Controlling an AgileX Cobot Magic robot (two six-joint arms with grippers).
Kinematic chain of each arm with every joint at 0, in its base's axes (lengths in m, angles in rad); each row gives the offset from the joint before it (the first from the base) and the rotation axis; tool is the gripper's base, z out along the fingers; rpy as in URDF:
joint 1: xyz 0 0 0.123 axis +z
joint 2: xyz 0 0 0 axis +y
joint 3: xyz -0.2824 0 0.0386 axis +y
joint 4: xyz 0.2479 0 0.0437 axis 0.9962 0 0.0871
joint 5: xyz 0 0 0 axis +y
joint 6: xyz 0.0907 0 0.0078 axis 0.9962 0 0.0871
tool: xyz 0 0 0 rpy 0 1.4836 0
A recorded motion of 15 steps. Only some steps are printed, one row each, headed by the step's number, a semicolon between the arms.
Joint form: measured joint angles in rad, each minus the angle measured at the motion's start. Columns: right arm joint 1, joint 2, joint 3, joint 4, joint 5, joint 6; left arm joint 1, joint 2, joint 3, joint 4, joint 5, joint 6.
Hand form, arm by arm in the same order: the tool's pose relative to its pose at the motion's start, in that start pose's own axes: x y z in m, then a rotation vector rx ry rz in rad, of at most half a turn. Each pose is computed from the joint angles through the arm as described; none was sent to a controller.
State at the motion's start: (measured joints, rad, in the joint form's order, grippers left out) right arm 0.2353 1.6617 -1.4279 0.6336 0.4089 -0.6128; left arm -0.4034 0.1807 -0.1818 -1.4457 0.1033 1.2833
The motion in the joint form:
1: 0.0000 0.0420 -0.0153 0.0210 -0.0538 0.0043; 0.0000 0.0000 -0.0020 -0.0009 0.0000 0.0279
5: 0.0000 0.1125 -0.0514 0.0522 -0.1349 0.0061; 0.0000 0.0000 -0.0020 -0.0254 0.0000 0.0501
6: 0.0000 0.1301 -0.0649 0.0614 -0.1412 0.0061; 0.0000 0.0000 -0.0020 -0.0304 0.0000 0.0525
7: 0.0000 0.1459 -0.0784 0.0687 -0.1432 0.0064; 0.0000 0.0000 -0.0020 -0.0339 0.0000 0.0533
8: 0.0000 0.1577 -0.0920 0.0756 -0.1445 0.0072; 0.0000 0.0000 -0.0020 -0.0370 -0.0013 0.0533
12: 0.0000 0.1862 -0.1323 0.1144 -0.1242 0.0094; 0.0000 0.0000 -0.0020 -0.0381 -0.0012 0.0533
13: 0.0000 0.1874 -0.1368 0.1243 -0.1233 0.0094; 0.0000 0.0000 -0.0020 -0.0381 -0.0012 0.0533
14: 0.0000 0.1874 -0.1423 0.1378 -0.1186 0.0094; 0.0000 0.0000 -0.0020 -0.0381 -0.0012 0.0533
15: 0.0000 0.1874 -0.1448 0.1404 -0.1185 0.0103; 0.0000 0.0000 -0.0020 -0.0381 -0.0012 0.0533
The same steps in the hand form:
1: 0.0014 -0.0056 0.0139 0.0244 -0.0225 0.0298; -0.0007 -0.0001 -0.0001 0.0003 -0.0021 0.0272
5: 0.0027 -0.0146 0.0359 0.0642 -0.0608 0.0678; -0.0009 -0.0002 -0.0001 0.0010 -0.0045 0.0250
6: 0.0028 -0.0161 0.0411 0.0658 -0.0636 0.0774; -0.0010 -0.0002 -0.0001 0.0011 -0.0050 0.0225
7: 0.0028 -0.0171 0.0456 0.0653 -0.0643 0.0851; -0.0010 -0.0002 -0.0001 0.0012 -0.0053 0.0198
8: 0.0017 -0.0179 0.0487 0.0644 -0.0684 0.0921; -0.0010 -0.0001 -0.0001 0.0000 -0.0060 0.0167
12: -0.0021 -0.0177 0.0556 0.0417 -0.0715 0.1287; -0.0010 -0.0001 -0.0001 0.0002 -0.0060 0.0156
13: -0.0033 -0.0174 0.0556 0.0385 -0.0759 0.1373; -0.0010 -0.0001 -0.0001 0.0002 -0.0060 0.0156
14: -0.0050 -0.0168 0.0551 0.0317 -0.0802 0.1489; -0.0010 -0.0001 -0.0001 0.0002 -0.0060 0.0156
15: -0.0058 -0.0167 0.0549 0.0308 -0.0831 0.1517; -0.0010 -0.0001 -0.0001 0.0002 -0.0060 0.0156

